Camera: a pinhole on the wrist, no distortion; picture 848 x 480 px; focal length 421.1 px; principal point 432.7 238.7 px. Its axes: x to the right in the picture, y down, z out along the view. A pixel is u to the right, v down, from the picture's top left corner.
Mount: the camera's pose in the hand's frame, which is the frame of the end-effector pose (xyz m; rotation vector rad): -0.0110 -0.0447 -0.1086 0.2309 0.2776 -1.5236
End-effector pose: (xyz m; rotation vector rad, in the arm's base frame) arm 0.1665 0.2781 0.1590 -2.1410 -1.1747 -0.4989
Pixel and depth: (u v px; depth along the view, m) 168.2 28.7 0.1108
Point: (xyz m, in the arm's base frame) 0.1193 0.2593 0.1121
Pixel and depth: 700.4 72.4 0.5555
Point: -0.4114 0.5936 0.0122
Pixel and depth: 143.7 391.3 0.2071
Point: 0.2278 0.3987 0.0946
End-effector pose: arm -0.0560 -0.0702 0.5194 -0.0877 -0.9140 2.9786
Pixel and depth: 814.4 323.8 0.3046
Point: -0.1269 0.2142 0.8157
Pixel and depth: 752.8 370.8 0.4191
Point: -0.2068 0.2265 0.9308
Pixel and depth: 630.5 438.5 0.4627
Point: -0.2984 0.1194 0.9382
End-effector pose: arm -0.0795 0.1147 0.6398 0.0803 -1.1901 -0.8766
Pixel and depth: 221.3 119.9 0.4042
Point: -0.3662 0.3273 0.6970
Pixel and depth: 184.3 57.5 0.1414
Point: -0.1375 0.1696 0.6020
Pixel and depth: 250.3 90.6 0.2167
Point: -0.2091 0.1963 0.6155
